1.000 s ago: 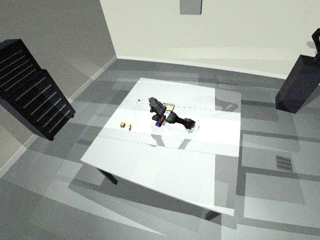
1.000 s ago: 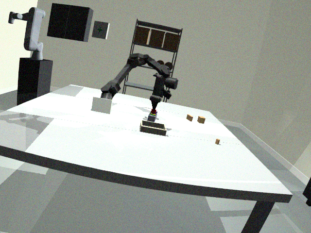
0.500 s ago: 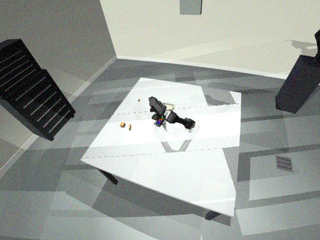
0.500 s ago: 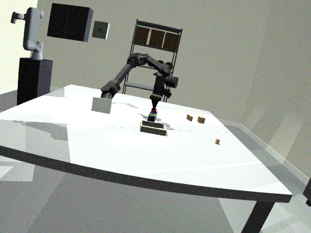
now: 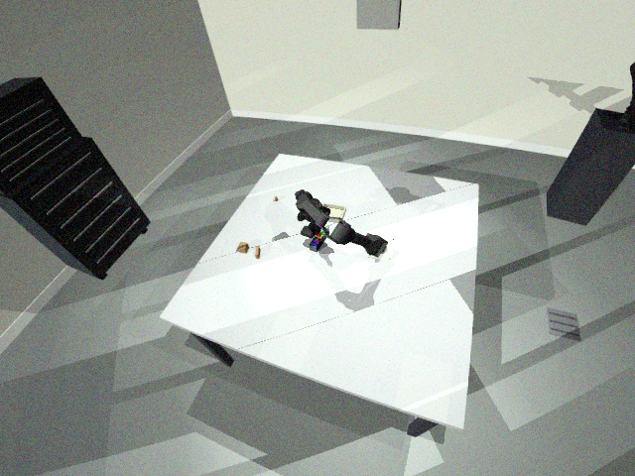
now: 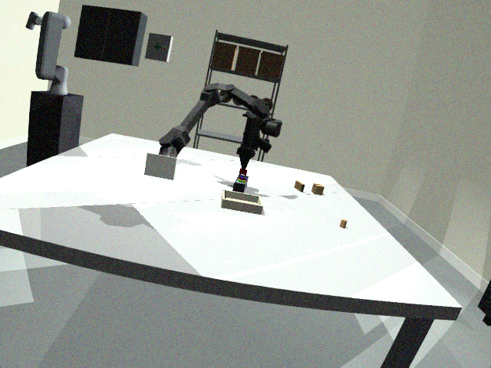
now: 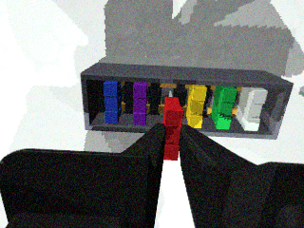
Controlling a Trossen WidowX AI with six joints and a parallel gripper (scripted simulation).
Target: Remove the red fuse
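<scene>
The tray lies 20 mm ahead of my gripper tip, 210 mm to the right of it and 70 mm below it. Also, from my gripper tip: red fuse: 10 mm below.
</scene>
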